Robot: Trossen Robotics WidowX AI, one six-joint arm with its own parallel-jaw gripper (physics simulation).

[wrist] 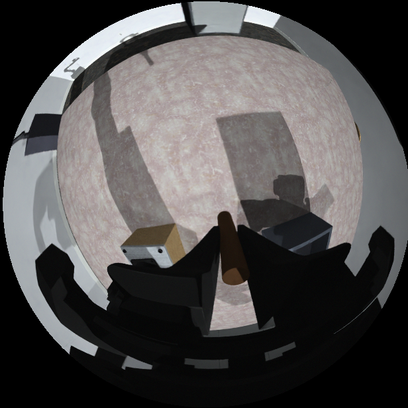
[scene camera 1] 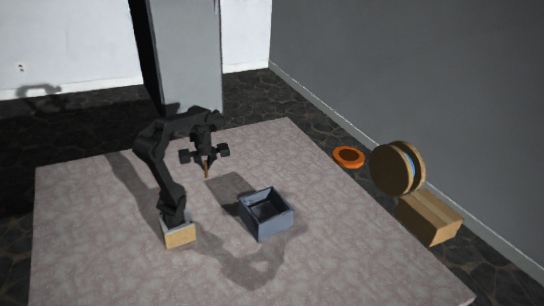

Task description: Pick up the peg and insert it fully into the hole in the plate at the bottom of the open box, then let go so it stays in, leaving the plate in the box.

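Places are measured from the arm's base along level axes (x back, y left, z down), in millimetres.
Where they show: gripper, fingertip midpoint: (scene camera 1: 205, 169); arm's base at its link origin: (scene camera 1: 174, 220).
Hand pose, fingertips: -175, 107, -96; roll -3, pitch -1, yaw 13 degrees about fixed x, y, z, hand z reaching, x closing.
Note:
Things, the pixels of their centre, and the offset from my fingertips, as dx, dy, dz. Level surfaces: height alone.
- brown peg at the middle of its body: (scene camera 1: 205, 169) +1, -4, -4
- open blue-grey box at the middle of its body: (scene camera 1: 265, 212) -158, -207, +136
- table at its surface level: dz +184
The brown peg (scene camera 1: 206, 170) (wrist: 231, 252) is upright between the fingers, its lower part below them in the scene view. My gripper (scene camera 1: 205, 162) (wrist: 227, 230) is shut on the peg and holds it above the table, behind and to the left of the box in the scene view. The open blue-grey box (scene camera 1: 275, 226) (wrist: 300, 231) stands on the table; in the wrist view part of it shows at the right, behind a finger. The box's inner floor is dark, and the plate and its hole cannot be made out.
The arm's base block (scene camera 1: 180, 236) (wrist: 155, 240) stands left of the box on the table (scene camera 1: 100, 270). An orange ring (scene camera 1: 339, 161), a large spool (scene camera 1: 391, 170) and a cardboard box (scene camera 1: 422, 220) are beyond the table's right edge.

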